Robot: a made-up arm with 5 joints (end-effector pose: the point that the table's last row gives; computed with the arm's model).
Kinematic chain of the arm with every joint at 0, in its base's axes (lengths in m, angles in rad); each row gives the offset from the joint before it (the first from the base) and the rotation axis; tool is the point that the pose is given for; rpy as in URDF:
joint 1: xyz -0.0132 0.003 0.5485 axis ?
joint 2: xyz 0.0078 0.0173 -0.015 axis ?
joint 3: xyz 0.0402 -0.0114 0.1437 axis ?
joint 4: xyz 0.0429 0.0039 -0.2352 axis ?
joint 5: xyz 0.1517 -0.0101 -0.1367 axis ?
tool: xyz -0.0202 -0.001 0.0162 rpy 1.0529 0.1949 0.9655
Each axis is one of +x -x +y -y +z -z.
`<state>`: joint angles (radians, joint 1 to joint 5).
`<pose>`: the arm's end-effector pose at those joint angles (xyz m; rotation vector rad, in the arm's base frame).
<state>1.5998 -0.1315 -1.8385 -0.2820 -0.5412</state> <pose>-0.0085 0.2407 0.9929 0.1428 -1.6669 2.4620</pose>
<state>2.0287 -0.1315 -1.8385 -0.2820 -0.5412</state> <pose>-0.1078 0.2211 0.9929 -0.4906 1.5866 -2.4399</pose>
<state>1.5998 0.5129 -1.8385 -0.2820 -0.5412</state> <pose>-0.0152 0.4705 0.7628 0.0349 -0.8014 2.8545</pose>
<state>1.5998 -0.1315 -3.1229 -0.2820 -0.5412</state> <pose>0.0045 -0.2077 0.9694 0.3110 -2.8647 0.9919</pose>
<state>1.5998 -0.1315 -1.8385 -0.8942 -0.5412</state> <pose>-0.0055 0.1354 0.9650 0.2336 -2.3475 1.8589</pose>
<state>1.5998 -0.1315 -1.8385 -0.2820 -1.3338</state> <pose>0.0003 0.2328 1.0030 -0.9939 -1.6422 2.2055</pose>
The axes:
joint 1: +z
joint 2: +y
joint 3: +y
joint 4: +y
joint 5: -z

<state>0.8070 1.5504 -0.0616 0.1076 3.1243</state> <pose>-0.1547 -0.1432 0.2655 -0.6607 -0.3291 -1.0598</pose>
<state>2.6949 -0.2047 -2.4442 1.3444 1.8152</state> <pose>-0.2459 0.0928 1.0283 2.0048 1.4210 1.4794</pose>
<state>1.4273 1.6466 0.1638 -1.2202 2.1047</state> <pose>-0.0340 -0.0181 0.3069 0.4427 0.4178 0.0146</pose>
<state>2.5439 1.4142 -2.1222 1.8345 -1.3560</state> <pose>-0.2469 0.1866 0.1797 1.0557 -1.6042 -0.5577</pose>
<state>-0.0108 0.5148 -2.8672 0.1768 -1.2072</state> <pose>0.2533 -0.0194 1.0231 -1.3288 -0.3801 1.0968</pose>
